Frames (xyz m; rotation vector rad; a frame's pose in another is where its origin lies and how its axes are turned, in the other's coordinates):
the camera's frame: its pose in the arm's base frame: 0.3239 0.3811 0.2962 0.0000 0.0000 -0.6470
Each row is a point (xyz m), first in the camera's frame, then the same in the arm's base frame.
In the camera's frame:
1: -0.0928 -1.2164 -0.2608
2: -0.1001 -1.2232 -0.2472
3: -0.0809 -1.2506 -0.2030
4: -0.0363 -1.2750 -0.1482
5: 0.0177 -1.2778 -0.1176
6: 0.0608 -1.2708 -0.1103
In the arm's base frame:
1: -0.4834 -0.5335 0.0354
2: -0.4933 -0.5345 0.0490
3: -0.4945 -0.5680 0.0932
4: -0.4736 -0.6143 0.1480
5: -0.4322 -0.6491 0.1786
6: -0.3936 -0.6695 0.1859

